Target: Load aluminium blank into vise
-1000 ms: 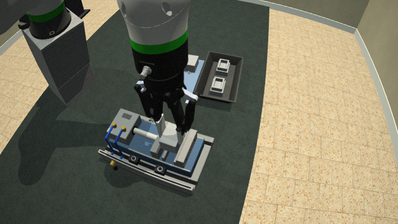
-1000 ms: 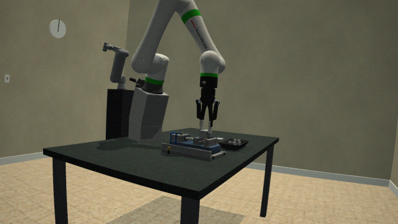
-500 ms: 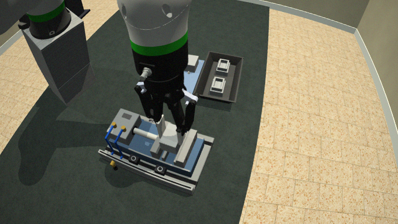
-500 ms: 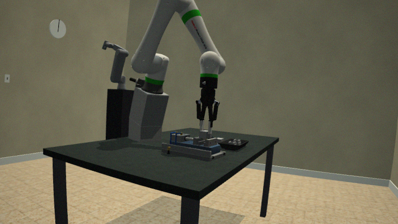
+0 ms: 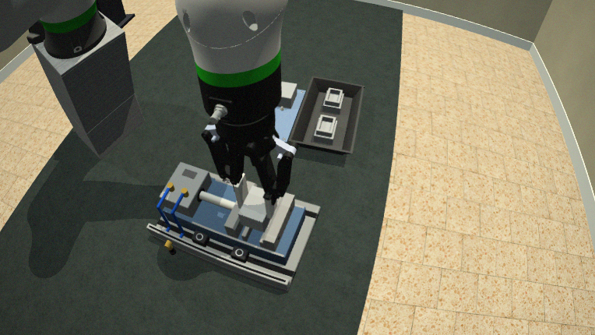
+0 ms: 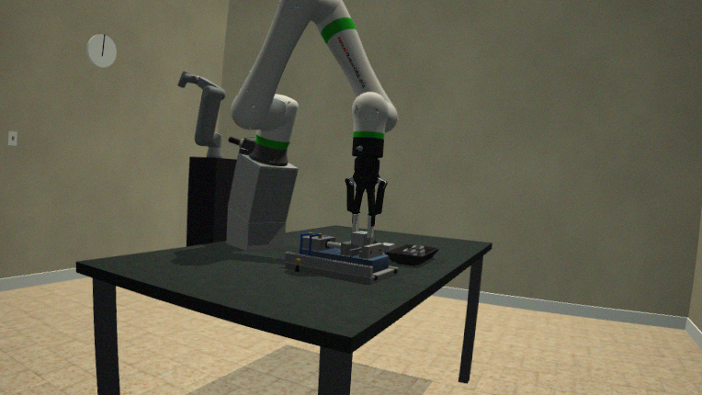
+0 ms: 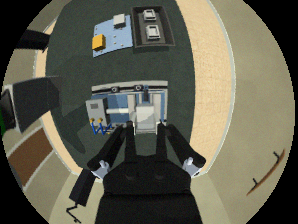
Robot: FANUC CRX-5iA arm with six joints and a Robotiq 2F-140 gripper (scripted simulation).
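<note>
Right now my hand is 1 cm short of the blue work stop, 7 cm to the right of it and 9 cm above it. Also, from my hand: vise (6 cm behind, 2 cm to the left, 11 cm below); hose block (16 cm behind, 3 cm to the left, 7 cm below); aluminium blank (4 cm below).
</note>
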